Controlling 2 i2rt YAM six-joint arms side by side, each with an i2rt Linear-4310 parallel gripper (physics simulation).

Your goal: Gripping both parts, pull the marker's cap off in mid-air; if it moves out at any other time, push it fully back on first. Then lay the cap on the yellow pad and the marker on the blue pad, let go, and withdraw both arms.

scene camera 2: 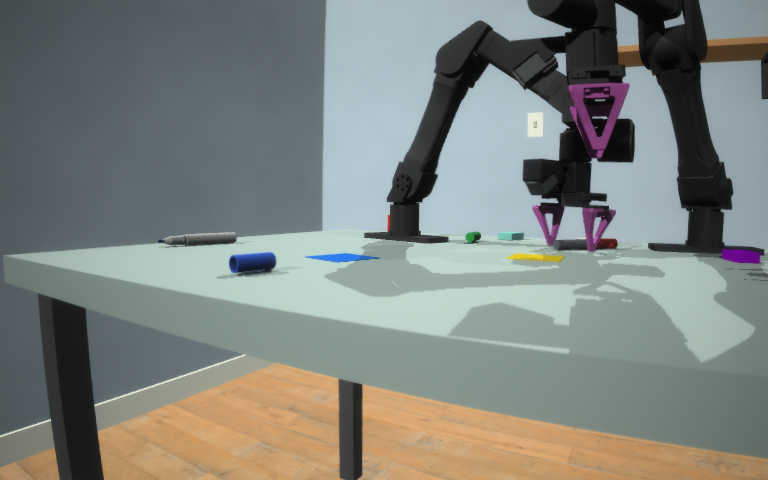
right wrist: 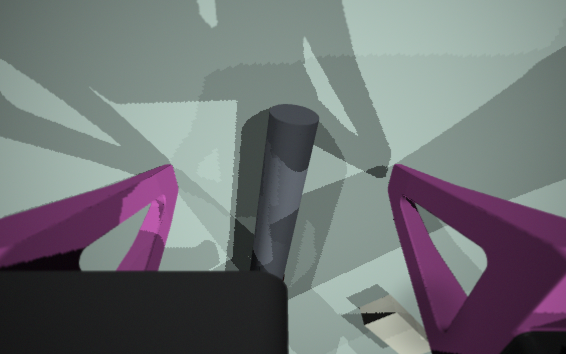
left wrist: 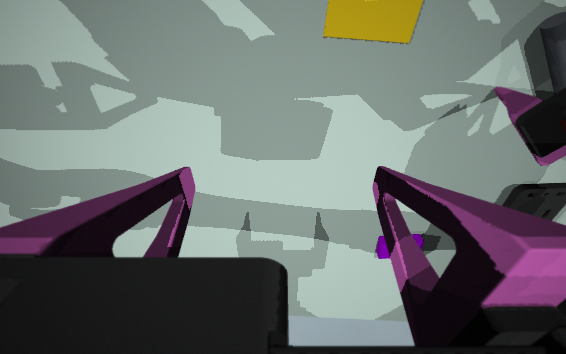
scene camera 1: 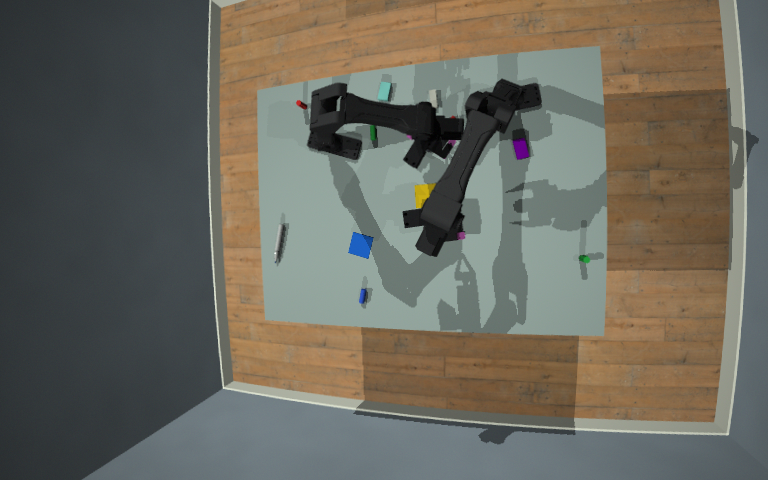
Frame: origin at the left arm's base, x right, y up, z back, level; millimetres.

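Where they show: left gripper, fingertip midpoint: (scene camera 2: 597,154) (left wrist: 283,176); right gripper, fingertip midpoint: (scene camera 2: 570,248) (right wrist: 283,176) (left wrist: 555,51); left arm's base at its link origin: (scene camera 2: 704,251); right arm's base at its link origin: (scene camera 2: 404,239) (scene camera 1: 334,143).
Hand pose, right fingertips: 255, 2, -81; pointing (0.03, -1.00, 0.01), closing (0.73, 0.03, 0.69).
Note:
Things, the pixels of their top centre, and the offset from my right fingertips, as dx, dy, dz.
- dark grey body at its top centre: (right wrist: 271,259) (scene camera 2: 585,239) -29, +16, +22
- red cap at its top centre: (scene camera 2: 604,238) -65, +17, +51
- yellow pad at its top centre: (scene camera 2: 536,257) (scene camera 1: 426,195) +53, -2, -165
- blue pad at its top centre: (scene camera 2: 342,257) (scene camera 1: 360,245) +310, -2, -288
- grey pen at its top centre: (scene camera 2: 197,233) (scene camera 1: 277,244) +628, +17, -229
- blue cap at its top centre: (scene camera 2: 252,253) (scene camera 1: 361,296) +331, +19, -463
- teal block at its top centre: (scene camera 2: 511,232) (scene camera 1: 384,90) +127, +13, +212
- green cylinder at its top centre: (scene camera 2: 473,232) (scene camera 1: 372,132) +191, +19, +81
- white block at its top centre: (right wrist: 401,338) (scene camera 1: 433,98) -28, +10, +143
- purple block at its top centre: (left wrist: 400,250) (scene camera 2: 740,251) (scene camera 1: 521,148) -264, +13, -78
The marker has a dark grey body (scene camera 2: 572,244) (right wrist: 287,165) (left wrist: 553,55) and a red cap (scene camera 2: 607,243). It lies on the table; in scene camera 2 a finger hides their joint, and the cap is hidden in the right wrist view. My right gripper (scene camera 2: 570,247) (right wrist: 283,176) is open, low over the marker, with its fingers on either side of the body. My left gripper (scene camera 2: 598,153) (left wrist: 283,176) is open and empty, higher up near the yellow pad (scene camera 1: 421,195) (scene camera 2: 535,258) (left wrist: 372,21). The blue pad (scene camera 1: 360,245) (scene camera 2: 339,257) lies left of the yellow one.
A grey pen (scene camera 1: 279,243) (scene camera 2: 209,238) and a blue cap (scene camera 1: 362,296) (scene camera 2: 253,262) lie at the left. A teal block (scene camera 1: 385,91) (scene camera 2: 510,235), green cylinder (scene camera 1: 373,133) (scene camera 2: 472,237) and white block (scene camera 1: 433,97) (right wrist: 397,325) lie near the right arm. A purple block (scene camera 1: 521,148) (scene camera 2: 740,256) lies right.

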